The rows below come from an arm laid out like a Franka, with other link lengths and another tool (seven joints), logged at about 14 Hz.
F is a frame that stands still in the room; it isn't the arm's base.
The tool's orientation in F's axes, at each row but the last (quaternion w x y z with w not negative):
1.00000 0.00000 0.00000 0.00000
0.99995 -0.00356 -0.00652 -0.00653
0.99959 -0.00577 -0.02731 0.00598
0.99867 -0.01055 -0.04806 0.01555
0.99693 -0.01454 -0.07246 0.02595
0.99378 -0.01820 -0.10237 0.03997
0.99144 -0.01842 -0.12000 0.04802
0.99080 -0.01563 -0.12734 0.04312
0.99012 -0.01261 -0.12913 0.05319
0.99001 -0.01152 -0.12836 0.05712
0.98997 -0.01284 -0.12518 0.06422
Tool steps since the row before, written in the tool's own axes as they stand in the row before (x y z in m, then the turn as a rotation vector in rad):
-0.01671 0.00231 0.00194 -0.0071 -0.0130 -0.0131
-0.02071 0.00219 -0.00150 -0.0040 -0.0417 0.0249
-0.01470 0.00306 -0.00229 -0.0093 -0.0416 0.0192
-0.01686 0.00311 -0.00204 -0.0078 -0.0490 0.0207
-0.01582 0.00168 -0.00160 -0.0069 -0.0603 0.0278
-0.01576 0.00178 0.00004 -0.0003 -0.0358 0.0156
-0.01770 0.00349 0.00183 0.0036 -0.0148 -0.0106
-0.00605 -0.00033 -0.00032 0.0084 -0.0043 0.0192
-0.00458 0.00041 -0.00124 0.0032 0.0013 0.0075
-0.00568 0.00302 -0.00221 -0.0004 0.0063 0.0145
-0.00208 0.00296 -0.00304 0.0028 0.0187 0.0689
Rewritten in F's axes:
-0.01671 0.00231 0.00194 -0.0071 -0.0130 -0.0131
-0.02066 0.00245 -0.00179 -0.0049 -0.0415 0.0251
-0.01459 0.00285 -0.00312 -0.0099 -0.0415 0.0192
-0.01667 0.00253 -0.00371 -0.0083 -0.0488 0.0210
-0.01548 0.00078 -0.00391 -0.0079 -0.0599 0.0285
-0.01552 0.00046 -0.00322 -0.0008 -0.0353 0.0168
-0.01786 0.00175 -0.00257 0.0074 -0.0146 -0.0087
-0.00572 -0.00088 -0.00181 0.0036 -0.0031 0.0209
-0.00412 -0.00010 -0.00238 0.0010 0.0017 0.0080
-0.00522 0.00232 -0.00369 -0.0048 0.0063 0.0137
-0.00161 0.00264 -0.00358 -0.0168 0.0195 0.0666

